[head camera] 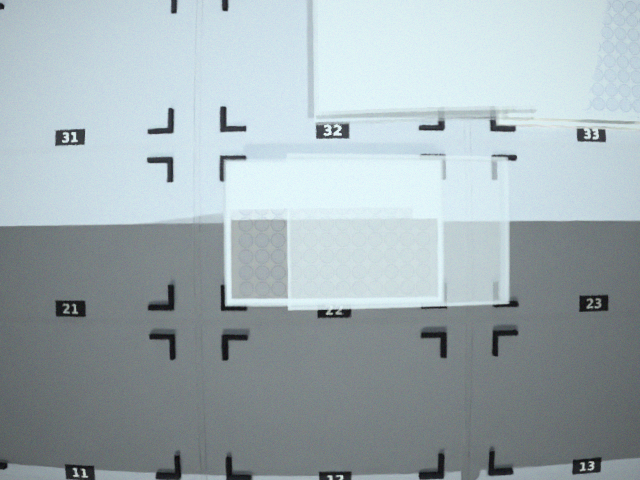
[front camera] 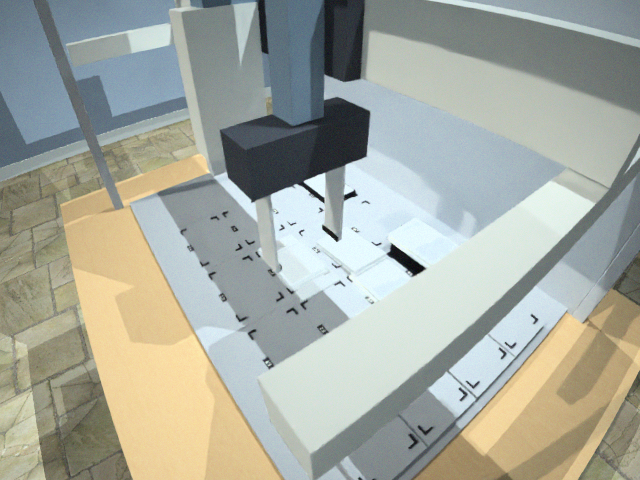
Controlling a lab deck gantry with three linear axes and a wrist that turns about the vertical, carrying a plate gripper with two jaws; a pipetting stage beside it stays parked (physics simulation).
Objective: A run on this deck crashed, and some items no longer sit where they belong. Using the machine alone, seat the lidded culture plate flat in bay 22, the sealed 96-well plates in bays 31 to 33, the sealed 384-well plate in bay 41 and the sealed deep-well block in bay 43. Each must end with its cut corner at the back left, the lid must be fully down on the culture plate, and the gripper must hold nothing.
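Pixels of known places: gripper, fingertip midpoint: (front camera: 303, 248); robot's base at its link origin: (front camera: 181, 232).
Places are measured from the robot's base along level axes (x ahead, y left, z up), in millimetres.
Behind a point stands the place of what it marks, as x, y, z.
My gripper (front camera: 302, 251) {350, 100, 158} is open around or above the culture plate; exact jaw height is unclear. The clear culture plate (front camera: 289, 250) (head camera: 261, 255) lies in bay 22. Its lid (front camera: 310, 281) {303, 143, 15} (head camera: 473, 258) {307, 134, 15} is shifted right, overhanging towards bay 23, and looks tilted. A sealed 96-well plate (front camera: 354, 250) {294, 256, 23} (head camera: 408, 56) {270, 248, 20} sits right of its place in bay 32, its right edge overlapping another sealed plate (front camera: 379, 283) {382, 242, 14} (head camera: 620, 56) {404, 256, 14} at bay 33. At bay 43, a white sealed plate (front camera: 421, 240) {376, 355, 56} appears stacked on the dark deep-well block (front camera: 404, 258) {368, 322, 20}. The 384-well plate (front camera: 315, 186) {53, 336, 14} is at bay 41, partly hidden.
The pale front beam (front camera: 439, 310) {624, -17, 400} hides part of the deck's right side. A tall pale column (front camera: 222, 77) {247, 60, 384} stands at the back left. Bay 31's label (head camera: 69, 136) {64, 212, 0} and bay 21's label (head camera: 69, 308) {63, 104, 0} show at left in the head view.
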